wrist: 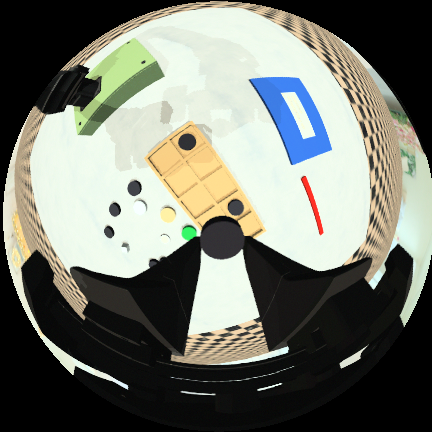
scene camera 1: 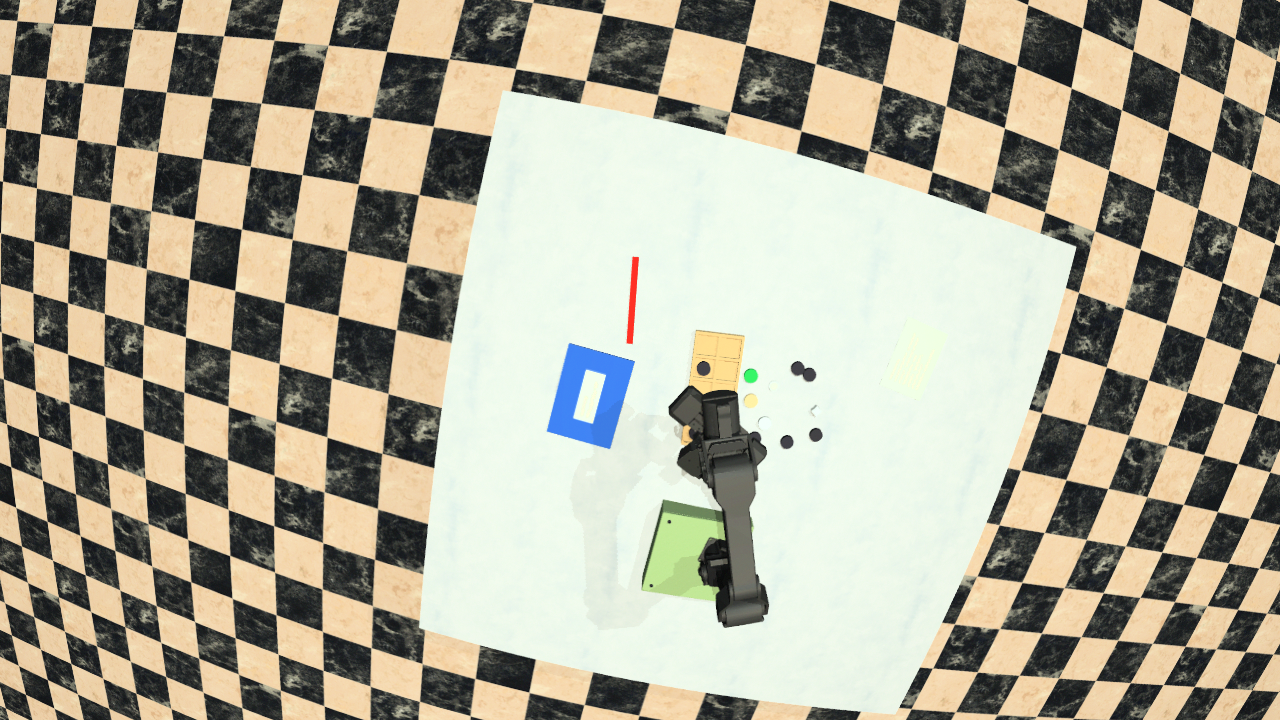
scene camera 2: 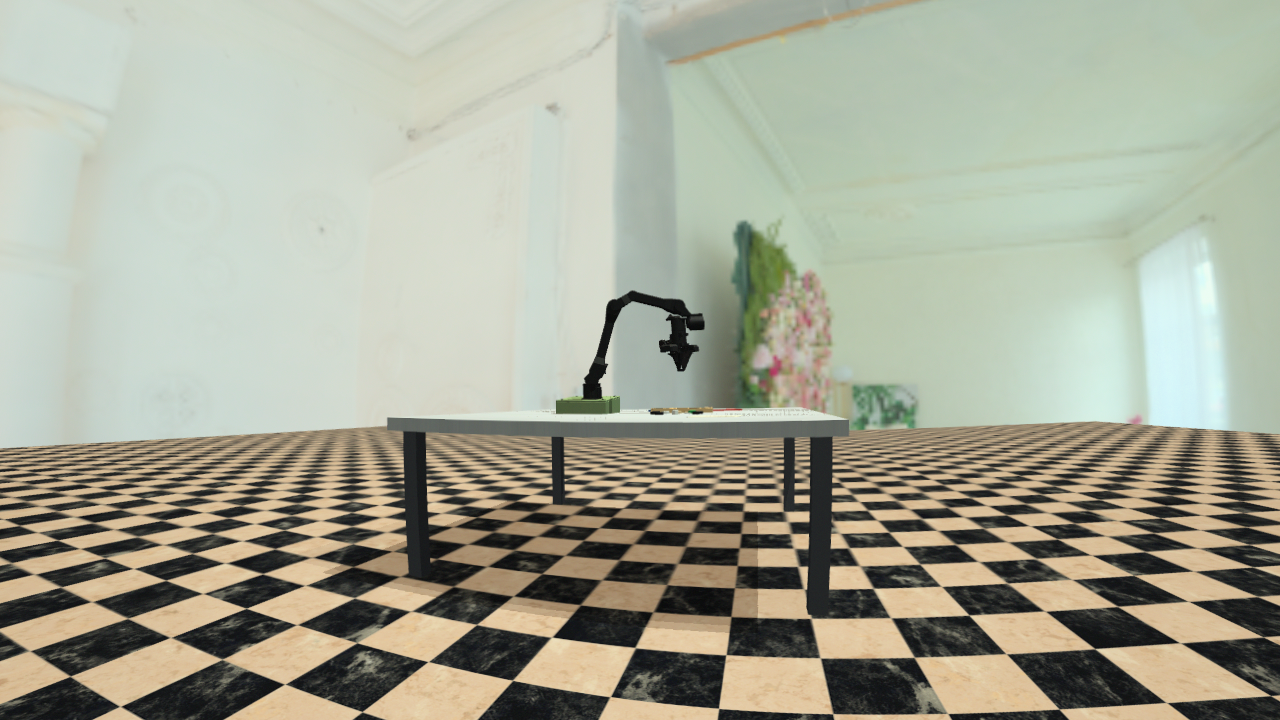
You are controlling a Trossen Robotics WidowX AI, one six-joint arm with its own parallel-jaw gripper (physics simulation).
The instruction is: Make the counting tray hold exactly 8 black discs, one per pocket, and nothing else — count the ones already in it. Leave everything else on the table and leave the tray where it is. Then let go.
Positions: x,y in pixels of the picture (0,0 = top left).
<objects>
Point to a tan counting tray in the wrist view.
At 199,181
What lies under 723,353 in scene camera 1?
A tan counting tray.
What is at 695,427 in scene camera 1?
My gripper.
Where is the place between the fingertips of my gripper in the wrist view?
221,241
</objects>
